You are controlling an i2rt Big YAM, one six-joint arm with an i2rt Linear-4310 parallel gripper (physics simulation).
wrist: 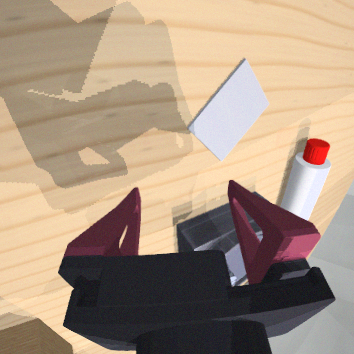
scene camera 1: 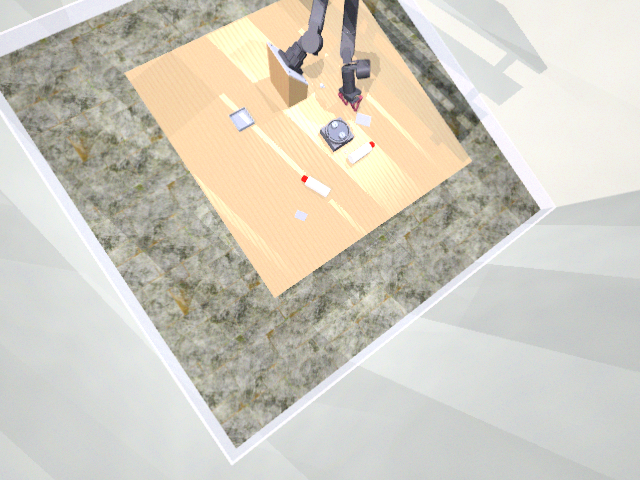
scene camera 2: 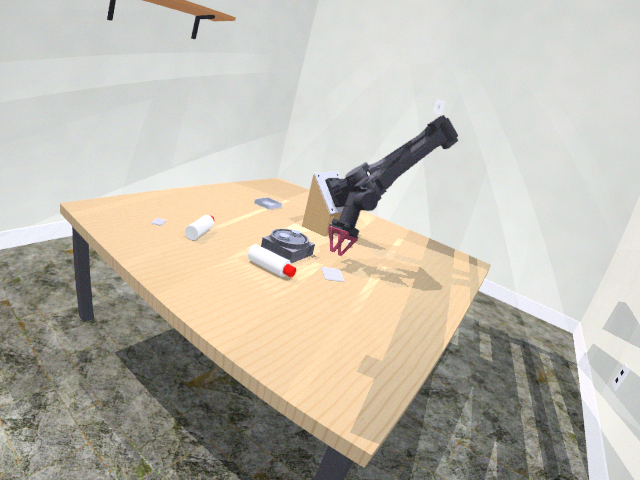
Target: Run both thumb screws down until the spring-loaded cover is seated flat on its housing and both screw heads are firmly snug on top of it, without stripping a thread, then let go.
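Places are measured from the arm's base along level axes (x back, y up, z left), in millimetres.
Where they show: gripper, fingertip midpoint: [wrist: 183, 188] [scene camera 1: 351, 108] [scene camera 2: 336, 253]; arm's base at its link origin: [scene camera 1: 289, 64] [scene camera 2: 335, 192].
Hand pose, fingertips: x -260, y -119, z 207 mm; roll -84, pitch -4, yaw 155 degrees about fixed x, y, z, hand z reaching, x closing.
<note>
Each offset is from my fingertips to the top centre of the thing. "spot": to the spot under its first point.
A dark square housing @[dz -136, dx -77, dy +21 mm] [scene camera 1: 336, 146] [scene camera 2: 289, 252] [wrist: 192, 234] stands on the table. A round grey cover sits on top of it, with two pale screw heads: one screw head @[spot: dz -141, dx -45, dy +31 mm] [scene camera 1: 334, 124] [scene camera 2: 295, 233] and the other screw head [scene camera 1: 342, 134] [scene camera 2: 283, 236]. Whether the cover is flat or the heads touch it is too small to tell. In the wrist view my gripper hides most of the cover. My gripper [scene camera 1: 349, 106] [scene camera 2: 337, 253] [wrist: 183, 188] is open and empty, its dark red fingers above the table beside the housing, on the side toward the arm's base.
A white bottle with a red cap @[dz -75, dx -220, dy +15 mm] [scene camera 1: 360, 153] [scene camera 2: 268, 261] [wrist: 306, 187] lies close beside the housing, and a pale flat square @[spot: dz +45, dx -70, dy -32 mm] [scene camera 1: 363, 119] [scene camera 2: 332, 274] [wrist: 231, 110] near it. Another bottle @[dz -378, dx -250, dy +15 mm] [scene camera 1: 316, 186] [scene camera 2: 198, 228], a grey tray @[dz -509, dx +223, dy -15 mm] [scene camera 1: 232, 123] and a wooden block [scene camera 1: 284, 85] [scene camera 2: 316, 211] stand farther off.
</note>
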